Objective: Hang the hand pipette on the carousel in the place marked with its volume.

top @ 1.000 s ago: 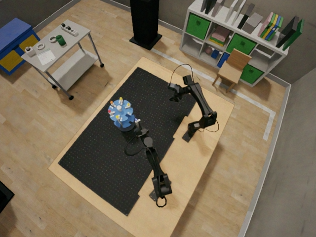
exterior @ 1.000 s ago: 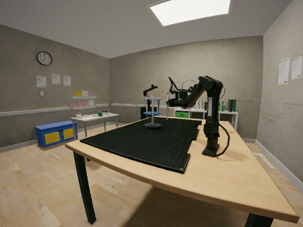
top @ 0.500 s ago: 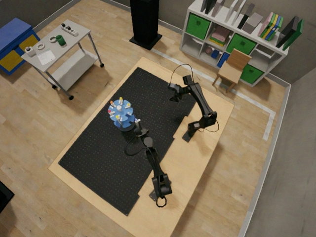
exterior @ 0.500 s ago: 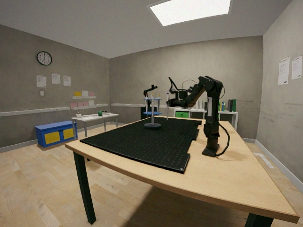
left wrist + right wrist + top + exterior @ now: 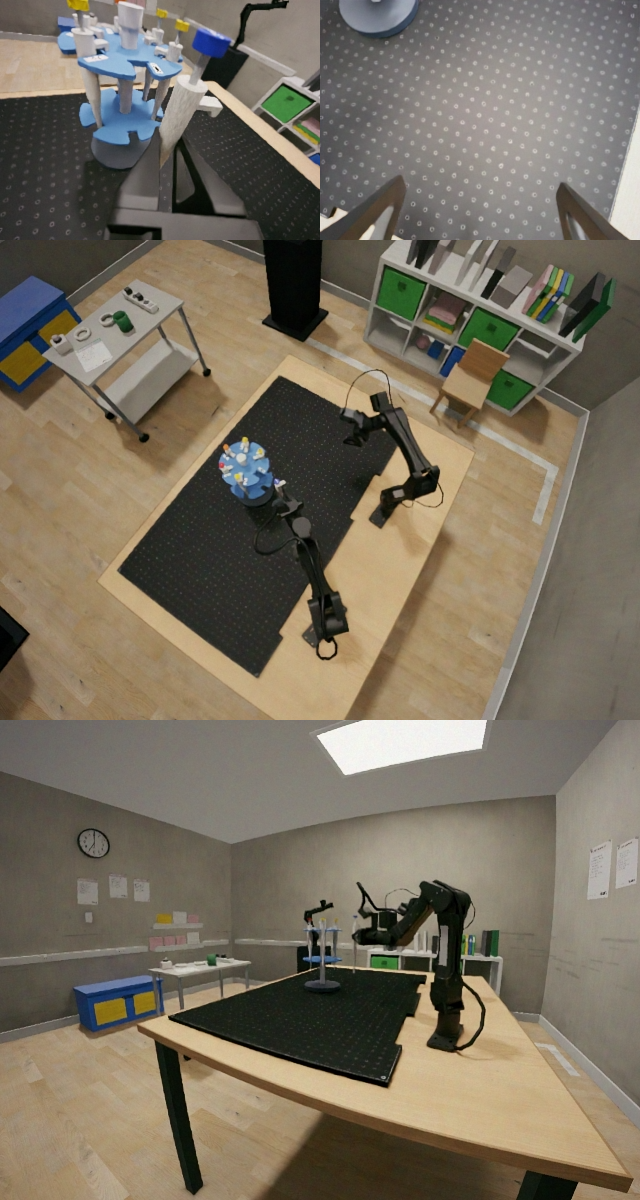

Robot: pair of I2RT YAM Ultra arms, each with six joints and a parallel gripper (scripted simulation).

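Now: left hand 3 cm above the white hand pipette and 1 cm to the left of it.
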